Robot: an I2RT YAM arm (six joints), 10 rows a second.
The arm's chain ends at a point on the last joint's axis. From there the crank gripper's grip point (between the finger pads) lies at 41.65 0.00 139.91 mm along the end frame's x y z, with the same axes.
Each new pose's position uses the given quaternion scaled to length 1; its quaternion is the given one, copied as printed.
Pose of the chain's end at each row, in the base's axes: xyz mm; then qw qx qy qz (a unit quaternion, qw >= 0):
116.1 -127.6 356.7 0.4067 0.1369 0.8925 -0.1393
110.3 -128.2 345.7 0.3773 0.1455 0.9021 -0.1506
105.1 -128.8 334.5 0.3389 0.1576 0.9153 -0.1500
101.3 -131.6 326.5 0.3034 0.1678 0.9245 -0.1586
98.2 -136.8 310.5 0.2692 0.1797 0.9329 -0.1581
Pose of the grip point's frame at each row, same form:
186.0 -172.5 236.7 0.4067 0.1369 0.8925 -0.1393
171.4 -175.4 221.8 0.3773 0.1455 0.9021 -0.1506
155.3 -174.4 205.2 0.3389 0.1576 0.9153 -0.1500
140.7 -178.0 193.8 0.3034 0.1678 0.9245 -0.1586
127.6 -181.2 174.6 0.2692 0.1797 0.9329 -0.1581

